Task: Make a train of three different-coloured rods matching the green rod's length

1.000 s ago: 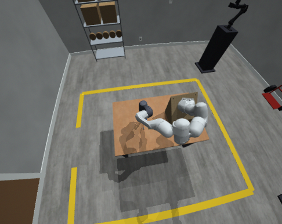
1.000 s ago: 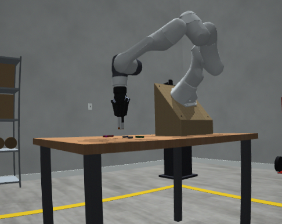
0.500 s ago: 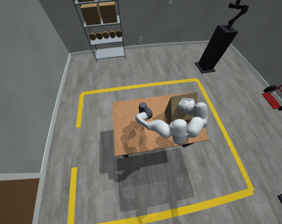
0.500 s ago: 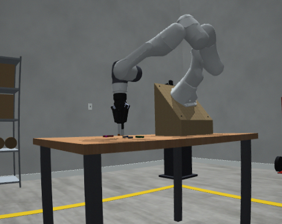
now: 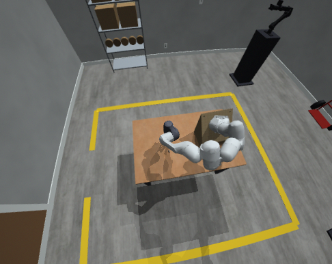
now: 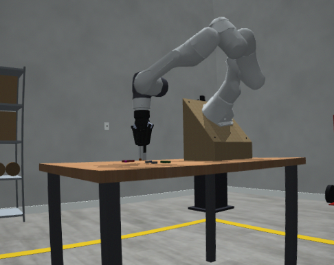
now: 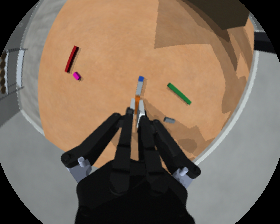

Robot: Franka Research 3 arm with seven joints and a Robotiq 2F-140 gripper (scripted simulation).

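My gripper is now 3 cm above the orange rod. Round my hand: green rod: 9 cm to the left, 7 cm behind, 4 cm below; then magenta rod: 17 cm to the right, 4 cm below, 1 cm behind; then small blue rod: 6 cm behind, 4 cm below, 1 cm to the right.
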